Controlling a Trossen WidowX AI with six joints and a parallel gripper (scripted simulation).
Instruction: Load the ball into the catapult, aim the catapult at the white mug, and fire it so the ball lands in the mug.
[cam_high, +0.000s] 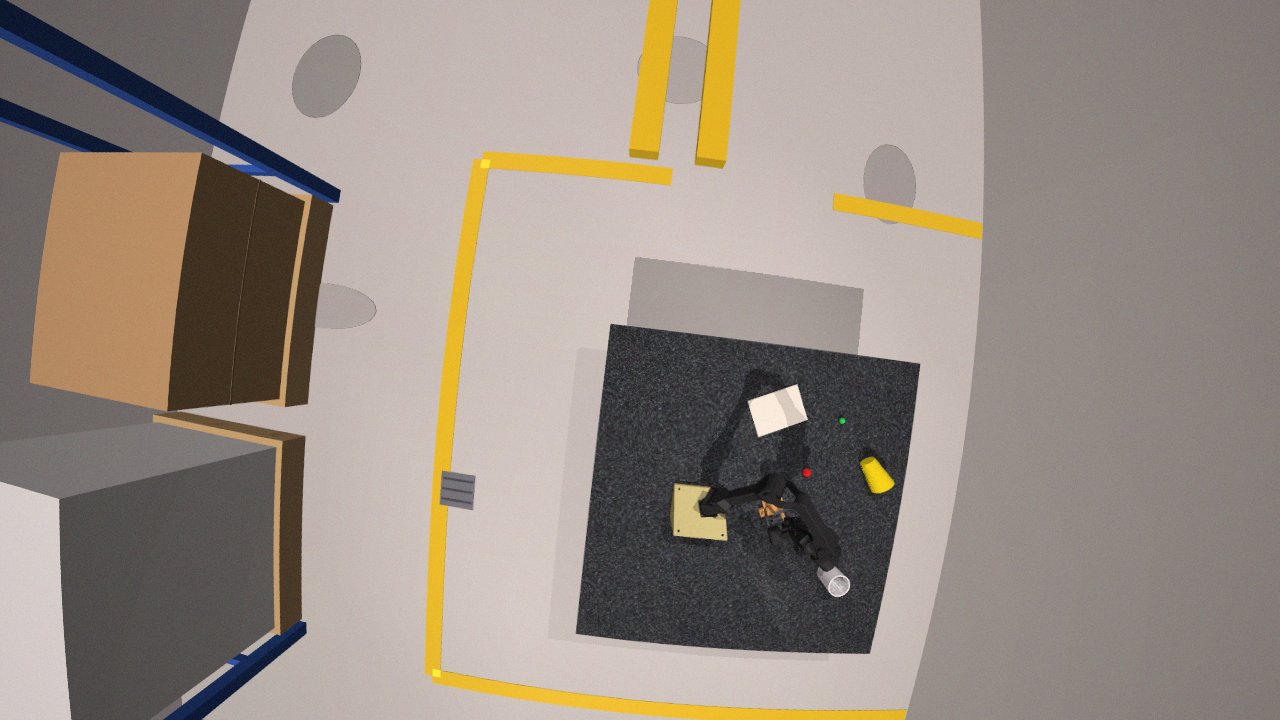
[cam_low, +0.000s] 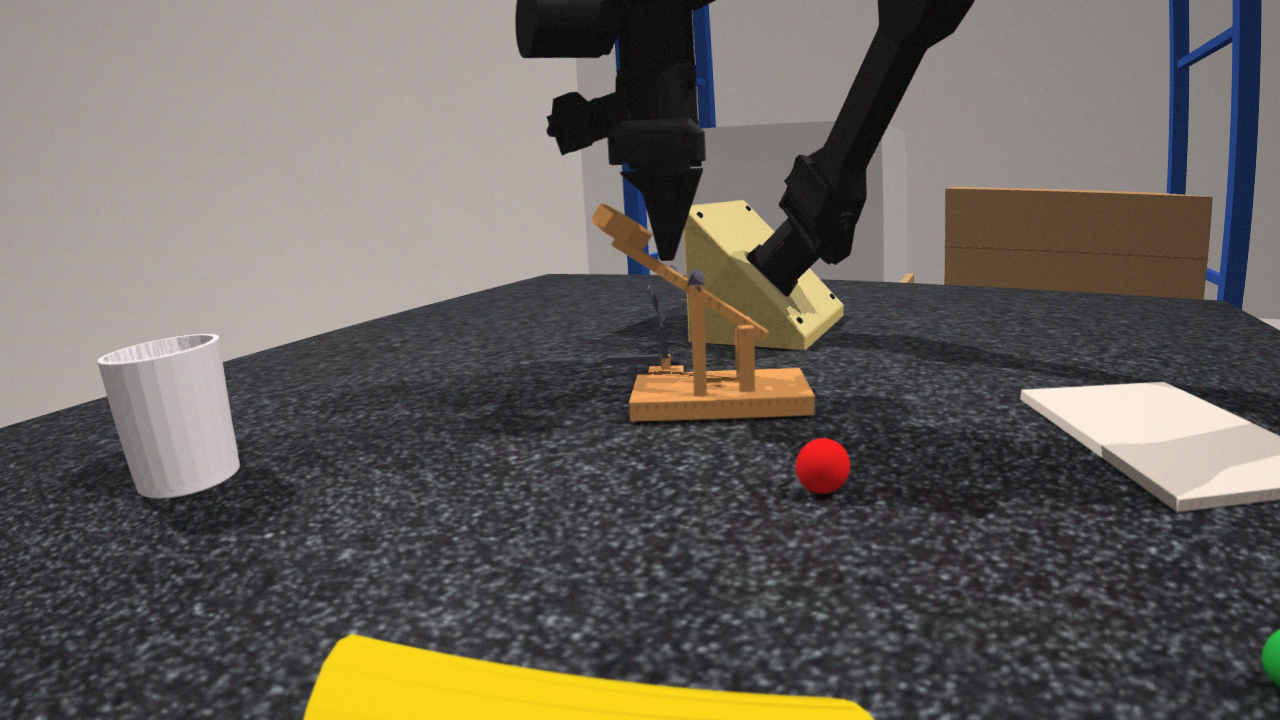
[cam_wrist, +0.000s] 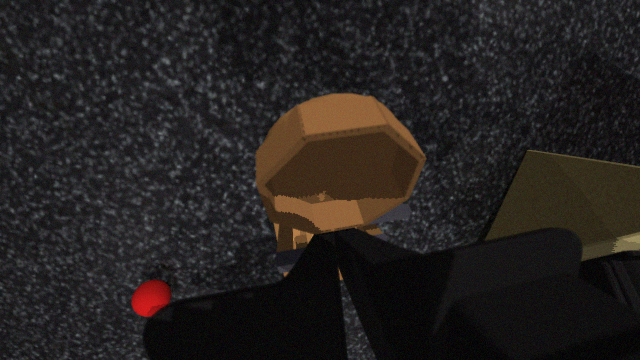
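The catapult lies 10 mm behind my gripper tip and 40 mm below it. The rest, counted from my gripper tip: white flat slab 390 mm to the left, 120 mm below; then white mug 250 mm ahead, 300 mm to the right, 90 mm below; then red ball 130 mm ahead, 140 mm to the left, 100 mm below.
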